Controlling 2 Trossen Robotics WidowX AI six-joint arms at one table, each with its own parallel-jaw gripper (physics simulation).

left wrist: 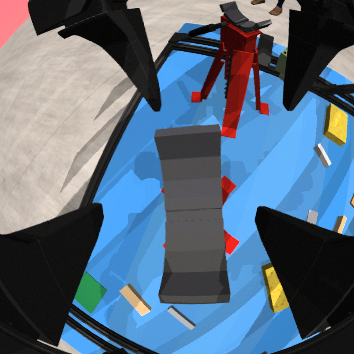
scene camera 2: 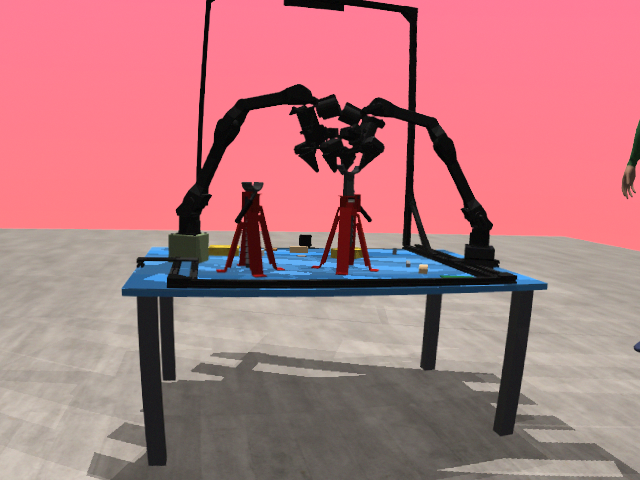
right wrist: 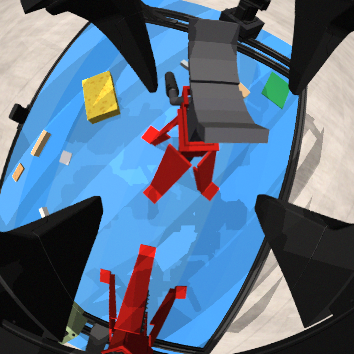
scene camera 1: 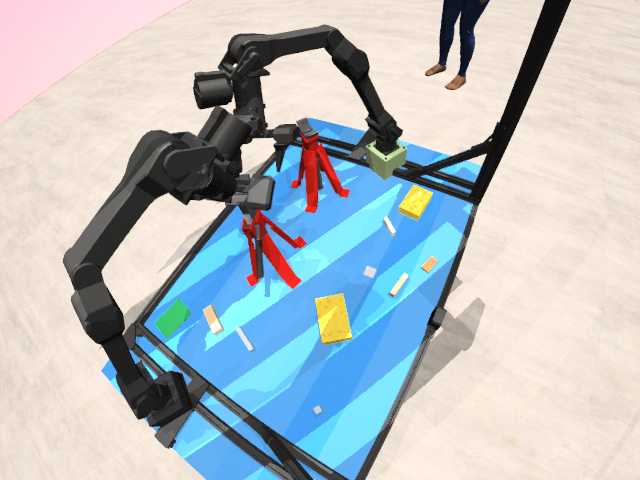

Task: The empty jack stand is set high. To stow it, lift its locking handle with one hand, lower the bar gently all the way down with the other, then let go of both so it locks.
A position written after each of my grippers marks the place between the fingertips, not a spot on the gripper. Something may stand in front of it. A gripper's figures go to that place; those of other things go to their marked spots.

Scene:
My left gripper (scene camera 1: 237, 194) is 63 cm from the lens. My right gripper (scene camera 1: 259, 172): 66 cm from the lens. A green block (scene camera 1: 176, 315): 93 cm from the lens.

